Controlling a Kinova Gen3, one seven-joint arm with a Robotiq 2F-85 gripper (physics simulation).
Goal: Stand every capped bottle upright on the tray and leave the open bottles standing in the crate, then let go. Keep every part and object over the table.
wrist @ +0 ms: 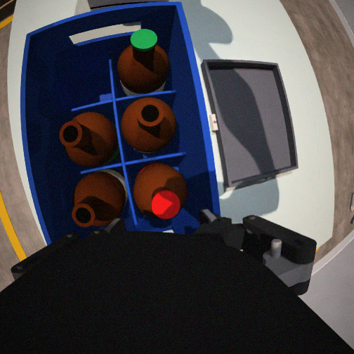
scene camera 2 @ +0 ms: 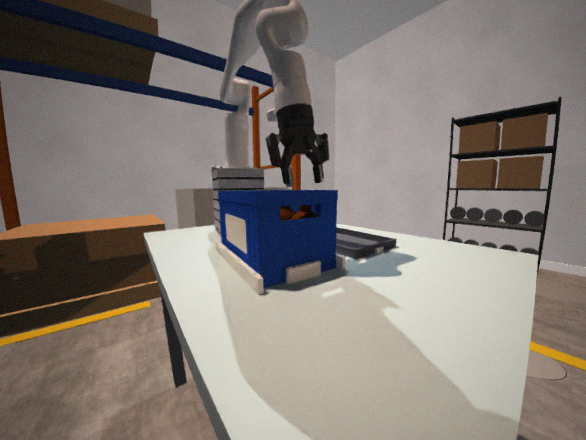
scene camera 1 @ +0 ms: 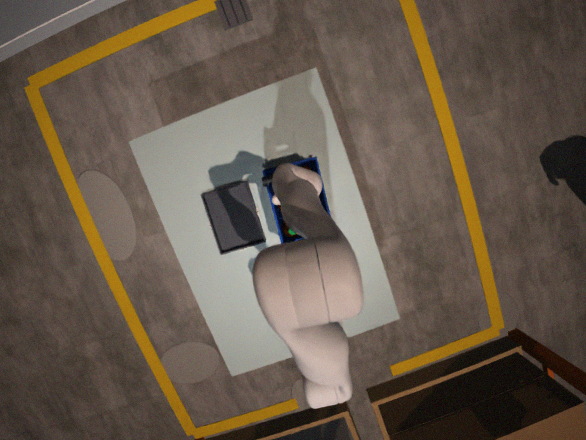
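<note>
The blue crate stands on the table. In the wrist view, a brown bottle with a green cap stands in its top right compartment, and one with a red cap in the bottom right. Three open brown bottles stand there too: one between the capped ones, two in the left column. The dark tray lies beside the crate with no bottle on it. My gripper is open and empty, pointing down just above the crate's rim.
The crate's dividers and high walls surround the bottles. Pale strips lie against the crate's base on the table. A grey stacked block stands behind the crate. The arm hides much of the crate in scene camera 1.
</note>
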